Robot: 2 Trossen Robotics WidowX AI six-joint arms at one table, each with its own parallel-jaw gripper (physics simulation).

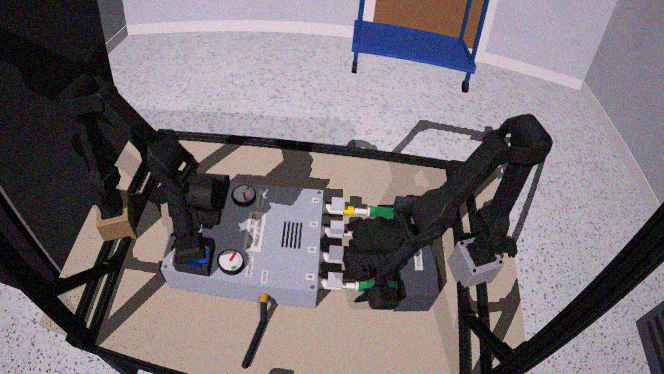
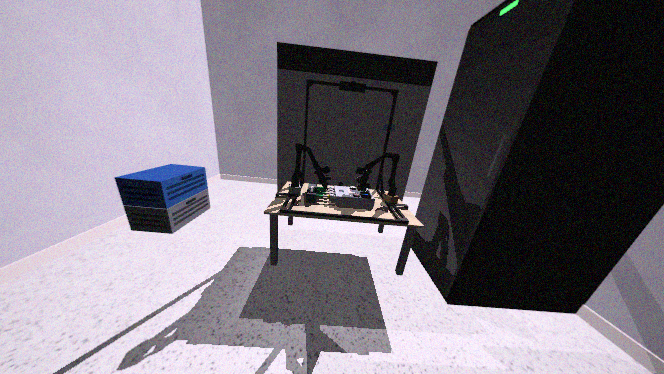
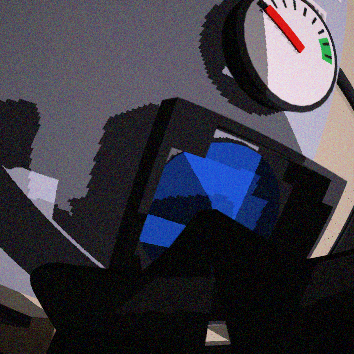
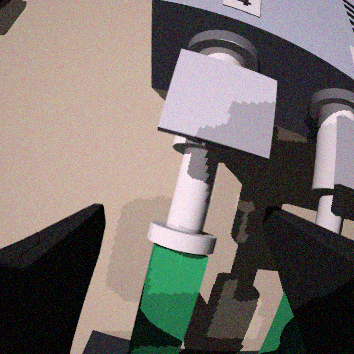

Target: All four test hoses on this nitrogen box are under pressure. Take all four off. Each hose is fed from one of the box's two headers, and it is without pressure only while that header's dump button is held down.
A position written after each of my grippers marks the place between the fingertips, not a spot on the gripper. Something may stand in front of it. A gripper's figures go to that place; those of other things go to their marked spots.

Labels:
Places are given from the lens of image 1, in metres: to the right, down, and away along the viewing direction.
my left gripper [image 1: 195,256]: -0.30, 0.15, 0.86
my right gripper [image 1: 352,287]: 0.04, 0.21, 0.89
grey nitrogen box [image 1: 275,233]: -0.12, 0.10, 0.93

